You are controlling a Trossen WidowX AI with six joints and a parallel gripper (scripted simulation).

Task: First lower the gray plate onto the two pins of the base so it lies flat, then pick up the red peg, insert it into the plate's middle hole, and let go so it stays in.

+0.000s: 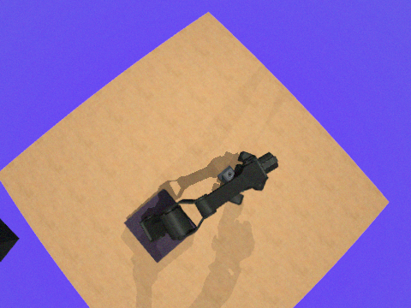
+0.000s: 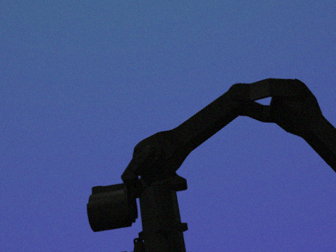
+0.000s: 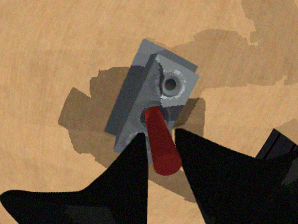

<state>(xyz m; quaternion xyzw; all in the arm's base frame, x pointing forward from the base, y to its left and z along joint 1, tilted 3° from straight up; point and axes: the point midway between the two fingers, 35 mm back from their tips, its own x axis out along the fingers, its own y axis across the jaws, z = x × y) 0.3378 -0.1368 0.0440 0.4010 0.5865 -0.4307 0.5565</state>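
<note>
Right now the red peg is 4 cm below my gripper tip. The rest, counted from my gripper tip: gray plate: 5 cm below; then base: 9 cm below.
</note>
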